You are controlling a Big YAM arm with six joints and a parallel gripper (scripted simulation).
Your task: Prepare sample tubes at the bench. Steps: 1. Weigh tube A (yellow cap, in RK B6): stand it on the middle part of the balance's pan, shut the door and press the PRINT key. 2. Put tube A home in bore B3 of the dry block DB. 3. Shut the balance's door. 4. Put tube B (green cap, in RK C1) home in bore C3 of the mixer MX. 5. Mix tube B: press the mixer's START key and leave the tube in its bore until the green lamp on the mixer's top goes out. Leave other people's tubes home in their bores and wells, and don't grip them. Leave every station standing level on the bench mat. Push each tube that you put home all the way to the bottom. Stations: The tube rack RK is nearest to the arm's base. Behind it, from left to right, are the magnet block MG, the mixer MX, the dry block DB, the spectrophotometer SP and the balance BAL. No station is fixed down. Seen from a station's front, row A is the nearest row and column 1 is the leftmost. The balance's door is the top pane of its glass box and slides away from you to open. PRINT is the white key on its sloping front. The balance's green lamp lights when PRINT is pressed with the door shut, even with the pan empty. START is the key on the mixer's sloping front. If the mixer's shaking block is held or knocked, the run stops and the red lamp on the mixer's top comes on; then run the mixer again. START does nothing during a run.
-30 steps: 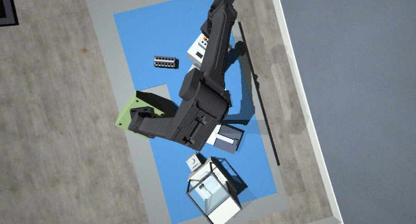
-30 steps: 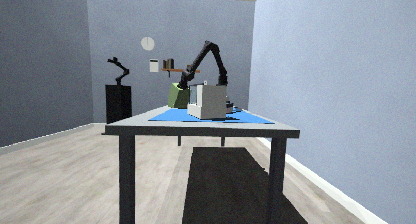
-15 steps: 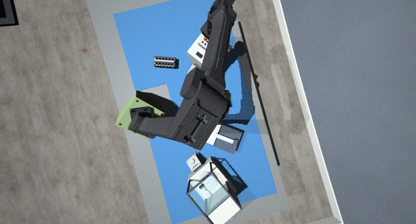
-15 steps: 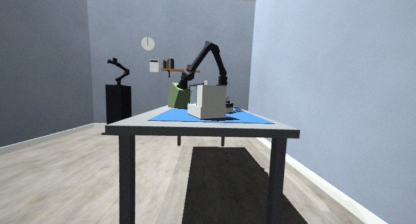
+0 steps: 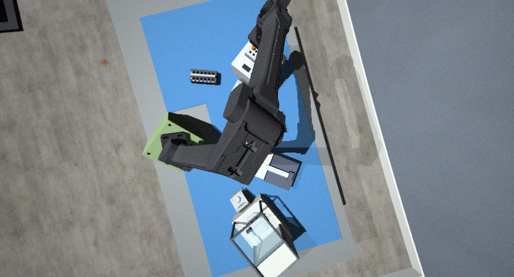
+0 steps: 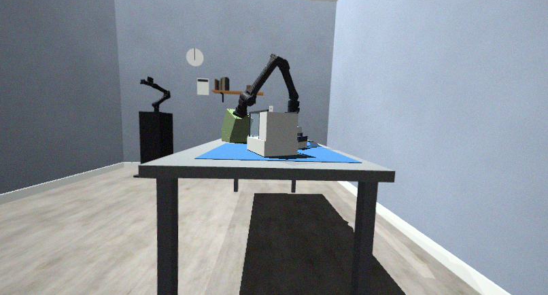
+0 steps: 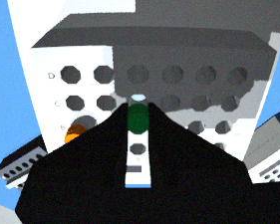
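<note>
The orange-capped tube lies 4 cm behind my hand, 2 cm to the left of it and 2 cm below it. Also, from my hand: magnet block MG 29 cm behind, 16 cm below, 2 cm to the right; then dry block DB 31 cm to the right, 15 cm below, 2 cm behind; then mixer's green start key 13 cm to the right, 13 cm behind, 11 cm below.
</note>
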